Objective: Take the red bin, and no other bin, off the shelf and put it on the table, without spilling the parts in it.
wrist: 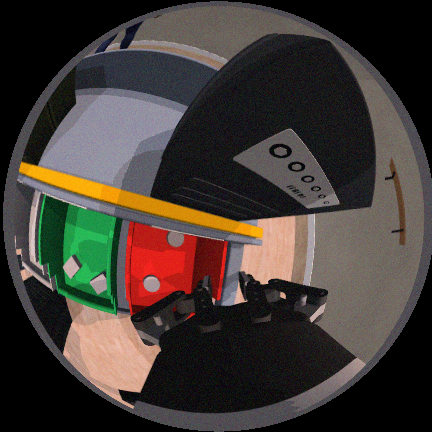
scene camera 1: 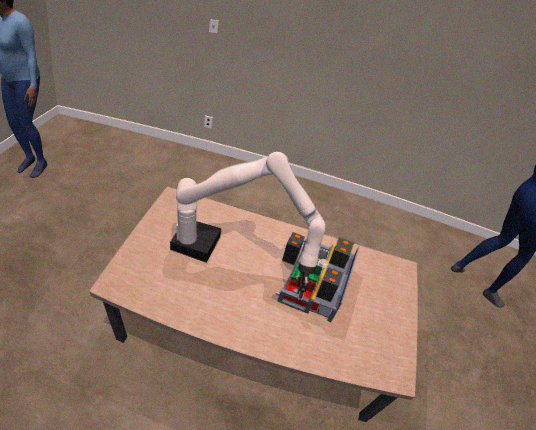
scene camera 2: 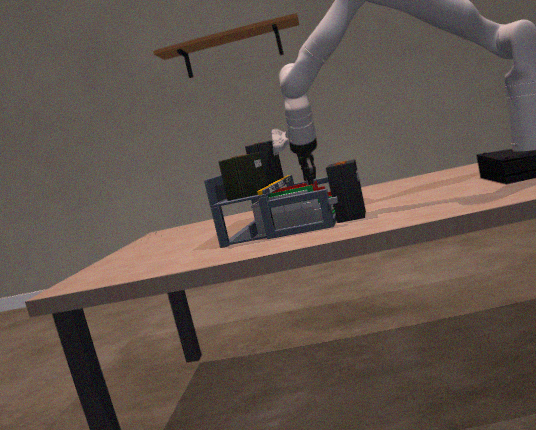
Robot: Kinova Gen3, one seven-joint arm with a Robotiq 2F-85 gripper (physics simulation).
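You'd find a dark box with orange marks [scene camera 2: 343, 178] [wrist: 54, 306] resting on the table, and there's a yellow rail [wrist: 102, 192] and a green bin [wrist: 64, 229] as well. My gripper [wrist: 224, 280] is part open, and my gripper touches a red bin [wrist: 147, 252].
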